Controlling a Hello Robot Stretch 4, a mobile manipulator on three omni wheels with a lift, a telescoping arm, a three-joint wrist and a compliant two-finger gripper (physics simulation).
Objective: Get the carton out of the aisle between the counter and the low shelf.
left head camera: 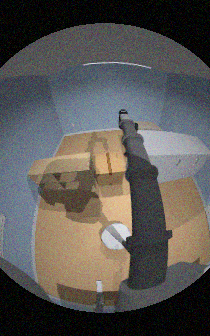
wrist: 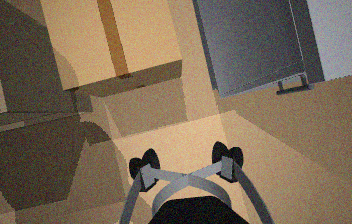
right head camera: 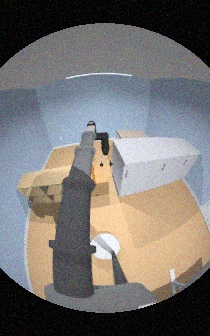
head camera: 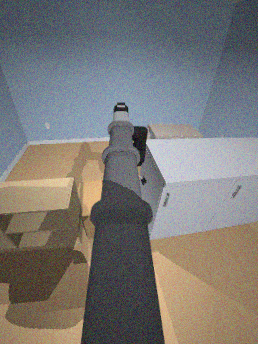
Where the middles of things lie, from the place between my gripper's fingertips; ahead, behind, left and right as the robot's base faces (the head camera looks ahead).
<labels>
The carton [left head camera: 109, 170] is 440 mm ahead of my hand, 230 mm to the left of it and 760 mm below it.
</labels>
